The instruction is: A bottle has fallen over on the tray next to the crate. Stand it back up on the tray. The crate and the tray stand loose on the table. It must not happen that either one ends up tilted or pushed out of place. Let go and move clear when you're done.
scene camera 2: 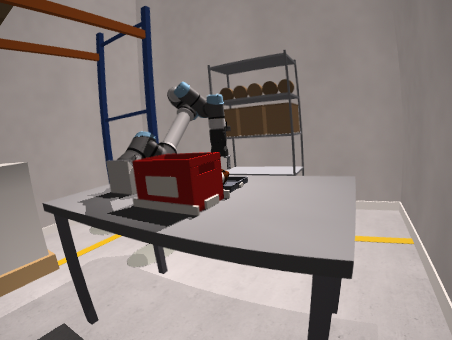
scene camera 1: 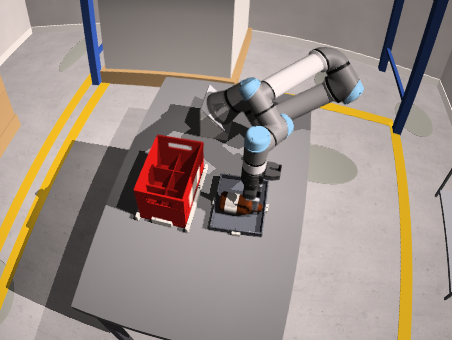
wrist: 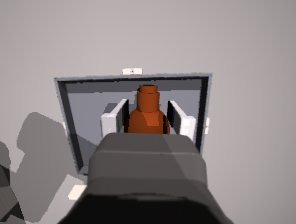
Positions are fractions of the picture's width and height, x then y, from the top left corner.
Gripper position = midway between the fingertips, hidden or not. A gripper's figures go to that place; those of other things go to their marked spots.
Scene:
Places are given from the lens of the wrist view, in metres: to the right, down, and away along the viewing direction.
my gripper (wrist: 0.50, 0.48): 0.00, -0.01, 0.16
bottle (wrist: 0.50, 0.53): 0.00, 0.01, 0.17
tray (wrist: 0.28, 0.46): -0.12, -0.02, 0.23
The marked spots on the bottle and the tray are 0.13 m apart.

